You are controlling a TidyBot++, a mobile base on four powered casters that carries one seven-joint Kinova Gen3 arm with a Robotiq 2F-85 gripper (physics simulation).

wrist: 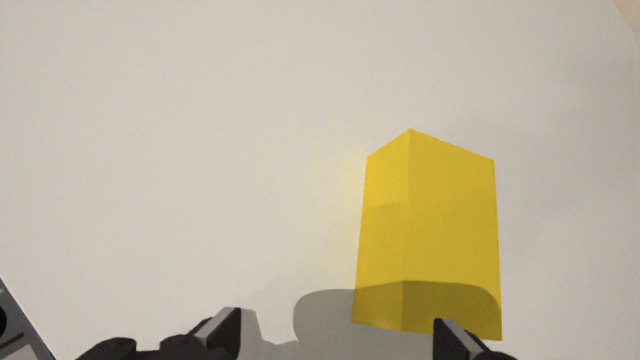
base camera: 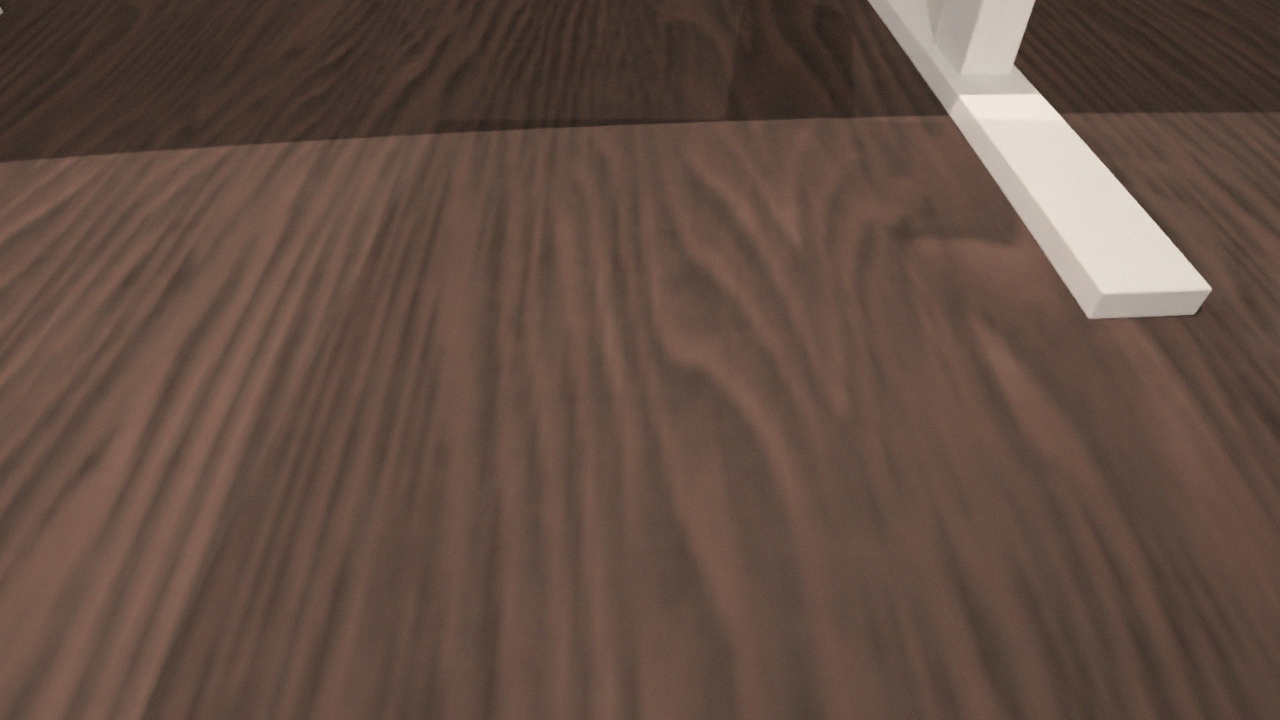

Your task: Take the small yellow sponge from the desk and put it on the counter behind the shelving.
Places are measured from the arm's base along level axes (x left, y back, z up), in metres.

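Pixels of known places: gripper, fingertip midpoint: (wrist: 335, 335).
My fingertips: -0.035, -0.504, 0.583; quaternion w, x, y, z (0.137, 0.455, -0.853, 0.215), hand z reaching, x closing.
Observation:
Behind a point stands the place of what it marks, as x, y, z.
The yellow sponge (wrist: 445, 225) @(-0.025, -0.578, 0.598) is a block on the pale desk top (wrist: 175, 150) @(0.080, -0.491, 0.553), right of centre in the wrist view. My gripper (wrist: 335, 335) @(-0.035, -0.504, 0.583) is open and empty, its two dark fingers at the bottom of that view. The right fingertip overlaps the lower edge of the sponge in the picture; the left fingertip is well to its left, over bare desk. The gripper's shadow falls on the sponge's lower part. Whether a finger touches the sponge cannot be told. The counter and the shelving do not show in either view.
A white leg with a long flat foot (base camera: 1083, 197) stands on the brown wood floor (base camera: 581, 402) @(0.061, -0.383, -0.397), at the upper right of the base view. In the wrist view, part of a grey and black object (wrist: 22, 332) shows past the desk edge at the lower left.

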